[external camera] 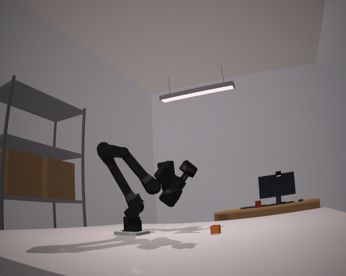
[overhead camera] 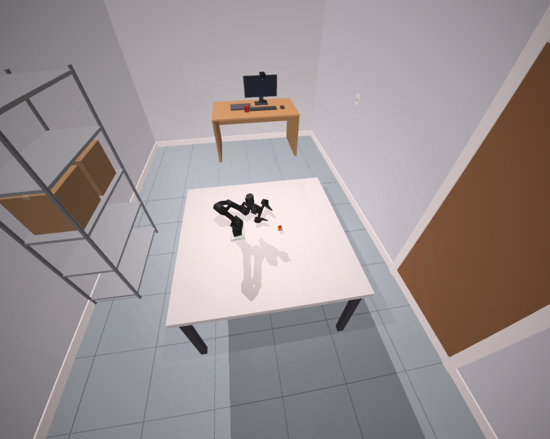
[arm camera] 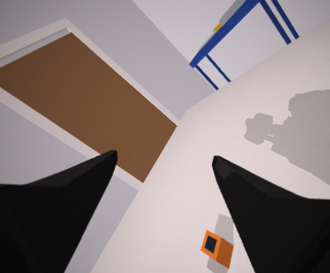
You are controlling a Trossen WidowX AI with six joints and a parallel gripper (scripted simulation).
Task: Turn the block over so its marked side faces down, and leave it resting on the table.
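Now: the block 9 cm ahead of my gripper tip, 2 cm to the left of it and 18 cm below it.
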